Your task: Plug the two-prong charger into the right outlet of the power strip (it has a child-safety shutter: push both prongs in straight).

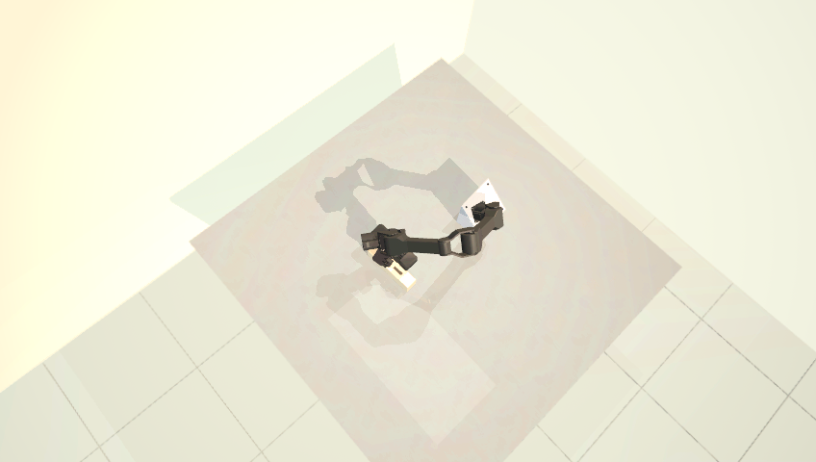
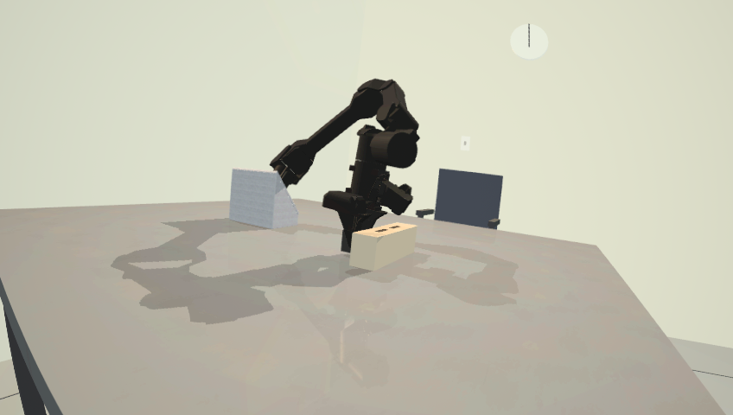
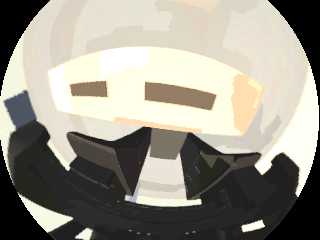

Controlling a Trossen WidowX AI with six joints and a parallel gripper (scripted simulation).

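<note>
Right now the dark two-prong charger is 2 cm ahead of my gripper tip and 1 cm above it.
</note>
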